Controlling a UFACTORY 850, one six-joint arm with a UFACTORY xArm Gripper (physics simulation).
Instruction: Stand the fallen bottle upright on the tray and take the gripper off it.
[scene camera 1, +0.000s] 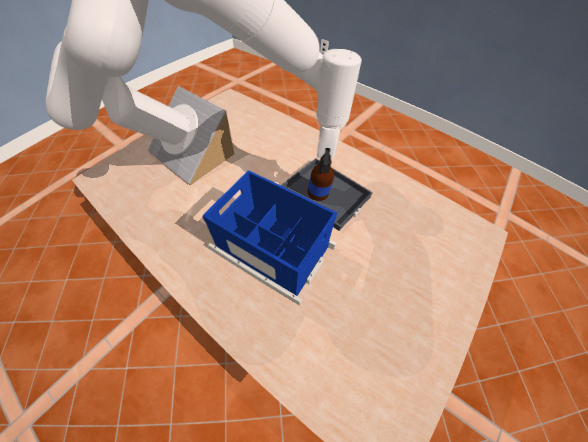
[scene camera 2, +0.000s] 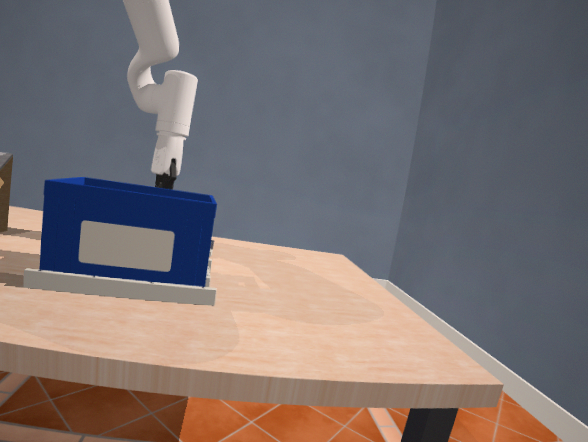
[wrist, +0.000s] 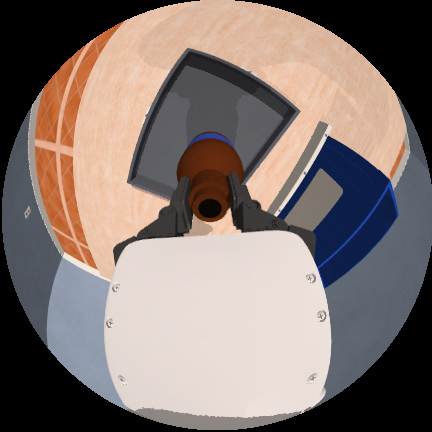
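Observation:
The brown bottle with a blue band (scene camera 1: 322, 179) (wrist: 210, 157) is about upright, its open neck up in my fingers. It is over the left part of the dark grey tray (scene camera 1: 345, 196) (wrist: 162, 130) in the first scene view, and near the tray's edge on my side in the wrist view. Whether its base touches the tray, I cannot tell. My gripper (scene camera 1: 325, 166) (scene camera 2: 165, 181) (wrist: 209, 187) is shut on the bottle's neck, one black finger on each side. In the second scene view the blue crate hides the bottle, the tray and the fingertips.
A tall blue crate with dividers (scene camera 1: 287, 275) (scene camera 2: 195, 240) (wrist: 360, 200) stands close beside the tray. A pale rail (scene camera 1: 255, 274) (scene camera 2: 120, 288) runs along its foot. A grey-topped wedge block (scene camera 1: 215, 155) (scene camera 2: 4, 200) carries the arm's base at the left.

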